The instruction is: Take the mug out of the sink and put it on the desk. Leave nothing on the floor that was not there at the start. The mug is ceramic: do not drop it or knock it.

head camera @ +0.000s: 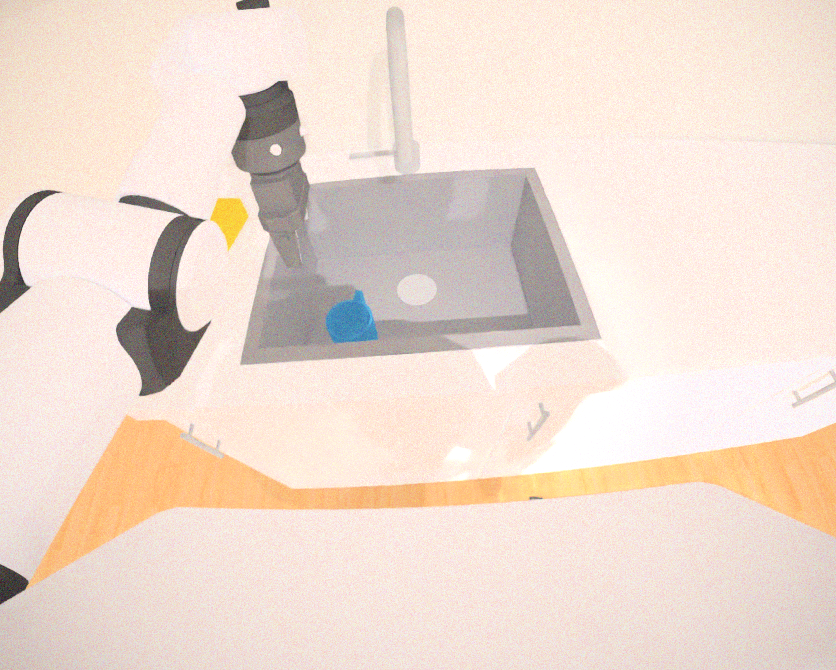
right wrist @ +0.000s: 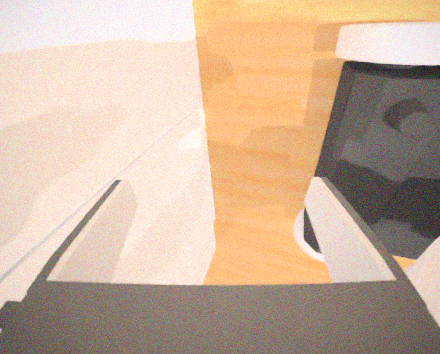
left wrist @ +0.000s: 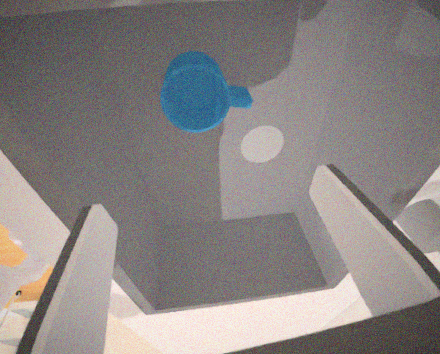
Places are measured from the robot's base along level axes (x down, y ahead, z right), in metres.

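Pixels of known places: left gripper, between the fingertips: [head camera: 298,240] [left wrist: 214,197]; right gripper, between the fingertips: [right wrist: 220,190].
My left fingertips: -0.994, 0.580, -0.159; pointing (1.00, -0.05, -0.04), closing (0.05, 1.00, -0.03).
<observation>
Ahead of a thing's pixels: the offset from my left fingertips to its top centre, as dx, dy, dz. Level surfaces: height alone.
A blue mug @(+0.203, +0.010, +0.039) [head camera: 351,321] [left wrist: 195,97] stands upright on the floor of the grey sink [head camera: 460,279] [left wrist: 240,260], near the front left of the sink in the head view. Its handle points toward the round drain [head camera: 416,289] [left wrist: 262,144] in the left wrist view. My left gripper [head camera: 294,265] [left wrist: 214,197] is open and empty, over the left part of the sink, apart from the mug. My right gripper [right wrist: 220,190] is open and empty, beside the counter front and above the wooden floor. The desk cannot be made out in these views.
A grey faucet [head camera: 401,90] rises behind the sink. The white counter @(dx +0.083) [head camera: 697,265] surrounds it, with handles on its front. A yellow object @(+0.038, +0.141, -0.191) [head camera: 228,217] shows partly behind my left arm. The dark robot base [right wrist: 370,150] stands on the wooden floor @(dx +0.993) [right wrist: 255,100] [head camera: 390,496].
</observation>
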